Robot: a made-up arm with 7 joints.
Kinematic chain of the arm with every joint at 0, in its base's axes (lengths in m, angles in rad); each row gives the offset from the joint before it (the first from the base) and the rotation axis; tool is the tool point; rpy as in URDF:
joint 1: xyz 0 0 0.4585 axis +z
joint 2: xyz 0 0 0 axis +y
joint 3: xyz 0 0 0.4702 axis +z
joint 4: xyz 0.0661 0 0 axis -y
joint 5: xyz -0.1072 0 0.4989 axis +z
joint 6: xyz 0 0 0 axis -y
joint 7: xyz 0.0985 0 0 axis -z
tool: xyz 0 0 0 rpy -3.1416 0 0
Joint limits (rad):
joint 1: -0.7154..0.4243
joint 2: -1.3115..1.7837
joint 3: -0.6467..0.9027
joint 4: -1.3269..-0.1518
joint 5: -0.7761..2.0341
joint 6: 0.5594..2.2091
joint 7: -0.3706..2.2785
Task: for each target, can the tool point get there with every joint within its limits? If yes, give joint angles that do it. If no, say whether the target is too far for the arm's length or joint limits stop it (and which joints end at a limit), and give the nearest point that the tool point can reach.
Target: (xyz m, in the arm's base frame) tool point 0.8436 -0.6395 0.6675
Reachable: yes | joints -0.6062 1.1358 -0.1812 -0.5300 -0.1158 1.7472 0.1170
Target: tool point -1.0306 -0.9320 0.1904
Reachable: no: too far | nearest point -0.9135 -0.4770 0.7186 | short by 0.707 m
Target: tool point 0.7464 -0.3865 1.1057
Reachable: yes | joints -0.4711 0.6132 -0.1308 -0.5801 1.1417 1.1636 0.1356
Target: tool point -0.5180 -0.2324 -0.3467
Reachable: no: joint limits stop it (at a limit: joint 1, joint 2, joint 4, joint 6) | nearest point 0.1766 -0.5667 -0.1694 | short by 0.791 m
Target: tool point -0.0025 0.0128 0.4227
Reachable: no: joint limits stop it (at a limit: joint 1, joint 2, joint 4, joint 6) | nearest point 0.3654 0.3914 -0.2196 | short by 0.831 m
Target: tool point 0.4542 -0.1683 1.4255
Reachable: yes | joints -0.5017 0.3116 0.3637 -0.3610 1.8180 1.4721 1.7717
